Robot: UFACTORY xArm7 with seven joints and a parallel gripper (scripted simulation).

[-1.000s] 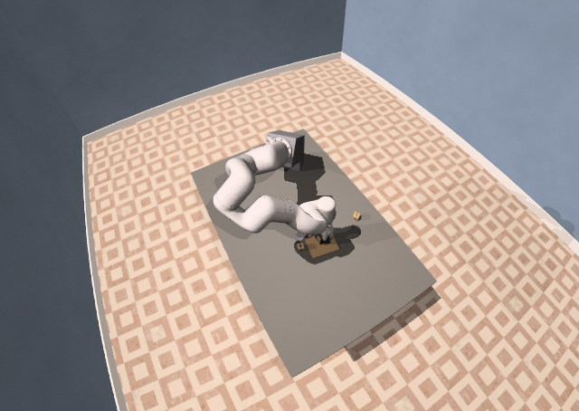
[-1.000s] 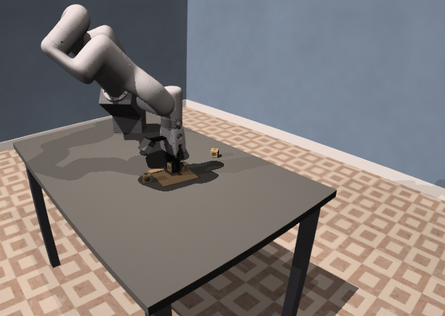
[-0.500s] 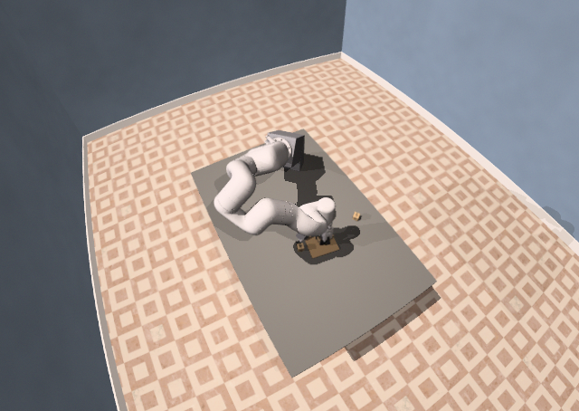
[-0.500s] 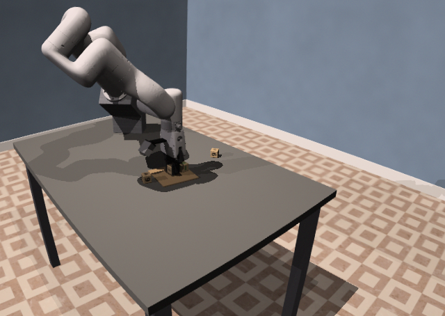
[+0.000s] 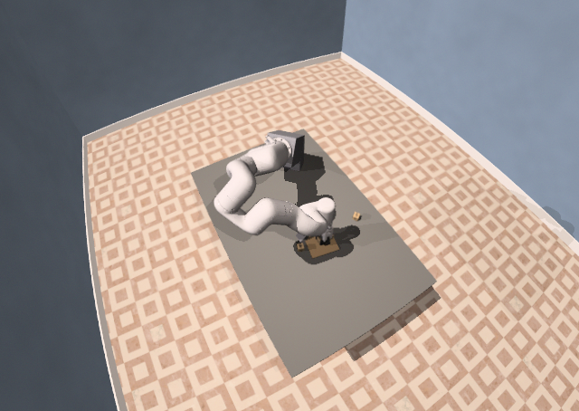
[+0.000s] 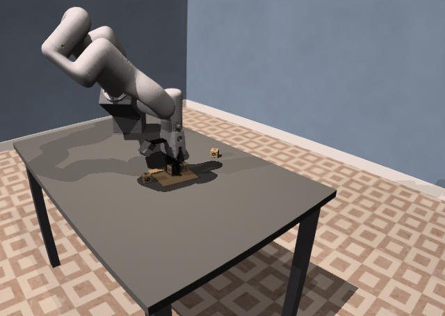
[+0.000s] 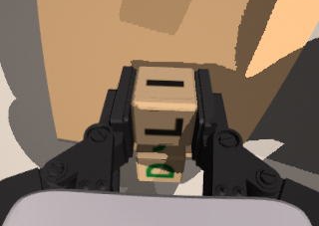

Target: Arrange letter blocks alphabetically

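The tan mat is 3 cm below my hand.
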